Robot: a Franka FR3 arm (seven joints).
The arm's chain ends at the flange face. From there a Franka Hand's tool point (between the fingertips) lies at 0.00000 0.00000 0.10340 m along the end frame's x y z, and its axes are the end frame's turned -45 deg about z.
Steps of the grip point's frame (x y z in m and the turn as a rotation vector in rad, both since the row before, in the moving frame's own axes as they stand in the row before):
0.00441 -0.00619 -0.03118 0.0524 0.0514 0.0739
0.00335 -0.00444 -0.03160 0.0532 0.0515 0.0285
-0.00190 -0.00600 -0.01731 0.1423 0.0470 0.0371
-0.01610 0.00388 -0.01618 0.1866 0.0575 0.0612
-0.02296 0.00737 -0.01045 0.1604 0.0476 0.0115
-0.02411 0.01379 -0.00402 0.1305 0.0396 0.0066
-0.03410 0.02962 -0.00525 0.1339 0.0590 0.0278
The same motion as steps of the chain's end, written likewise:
-0.00147 0.00008 -0.03090 0.0734 -0.0007 0.0739
-0.00076 0.00214 -0.03132 0.0740 -0.0012 0.0285
0.00110 0.01102 -0.01615 0.1339 -0.0674 0.0371
0.00019 0.03214 -0.01422 0.1726 -0.0913 0.0612
-0.00290 0.03663 -0.00901 0.1471 -0.0798 0.0115
-0.00071 0.03922 -0.00306 0.1203 -0.0643 0.0066
0.00209 0.05918 -0.00415 0.1364 -0.0530 0.0278

